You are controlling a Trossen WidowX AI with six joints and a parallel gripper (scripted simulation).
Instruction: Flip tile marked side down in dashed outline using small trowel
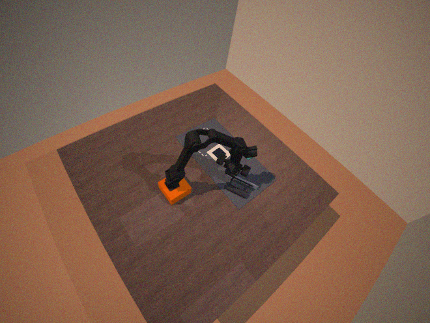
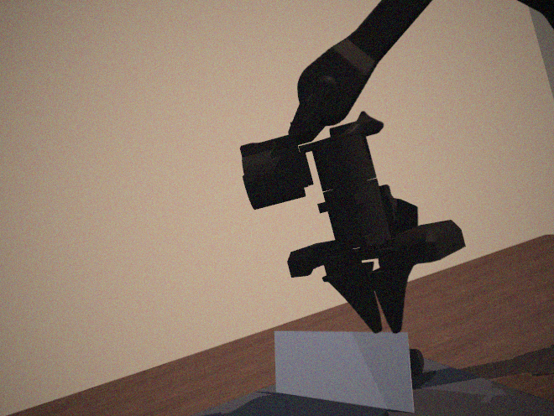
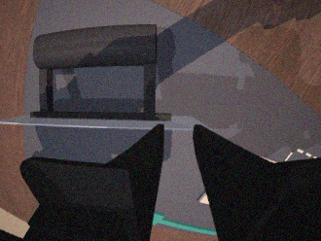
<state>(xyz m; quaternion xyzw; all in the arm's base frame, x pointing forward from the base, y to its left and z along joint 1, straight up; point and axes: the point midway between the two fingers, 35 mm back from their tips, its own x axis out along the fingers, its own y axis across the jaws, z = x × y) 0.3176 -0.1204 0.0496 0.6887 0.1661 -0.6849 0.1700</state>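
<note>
My gripper tip is now 20 mm short of the trowel, 100 mm to the left of it and 50 mm above it. From my gripper tip the other things lie so: slim teal tool (220 mm ahead, 120 mm to the left, 70 mm below); grey mat (80 mm ahead, 140 mm to the left, 90 mm below); cream tile (70 mm ahead, 180 mm to the left, 70 mm below).
</note>
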